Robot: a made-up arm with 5 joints.
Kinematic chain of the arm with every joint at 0, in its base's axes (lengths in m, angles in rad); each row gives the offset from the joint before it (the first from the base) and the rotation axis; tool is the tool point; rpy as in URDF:
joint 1: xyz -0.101 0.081 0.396 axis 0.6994 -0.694 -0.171
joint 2: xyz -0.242 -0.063 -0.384 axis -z
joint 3: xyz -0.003 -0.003 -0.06 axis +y
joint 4: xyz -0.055 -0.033 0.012 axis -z
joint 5: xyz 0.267 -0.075 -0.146 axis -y
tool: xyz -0.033 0 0.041 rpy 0 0 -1.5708
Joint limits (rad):
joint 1: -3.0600..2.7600
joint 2: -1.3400..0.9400
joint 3: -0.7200..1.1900
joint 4: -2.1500..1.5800
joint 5: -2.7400..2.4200
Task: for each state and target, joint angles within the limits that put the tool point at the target. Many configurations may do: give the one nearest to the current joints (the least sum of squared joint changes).
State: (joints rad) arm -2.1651 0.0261 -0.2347 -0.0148 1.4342
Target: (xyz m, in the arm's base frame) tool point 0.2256 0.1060 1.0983
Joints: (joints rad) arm -2.8644 0.4644 0.2558 0.6785 1.9371
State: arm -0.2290 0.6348 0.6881 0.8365 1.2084
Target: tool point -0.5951 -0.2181 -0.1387
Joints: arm -0.1552 0.6834 0.5790 0.7849 1.5998
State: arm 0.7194 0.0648 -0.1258 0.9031 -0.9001
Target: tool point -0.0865 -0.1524 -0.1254
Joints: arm 0.2260 -0.1999 -0.4322 0.7200 -1.1009
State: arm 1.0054 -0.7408 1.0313 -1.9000 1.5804
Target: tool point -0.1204 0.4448 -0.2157
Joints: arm 1.0692 -1.1773 0.9757 -1.8960 1.5664
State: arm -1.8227 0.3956 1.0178 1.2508 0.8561
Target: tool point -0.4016 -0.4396 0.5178
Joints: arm -0.9676 -0.4023 1.1900 1.3589 0.6539
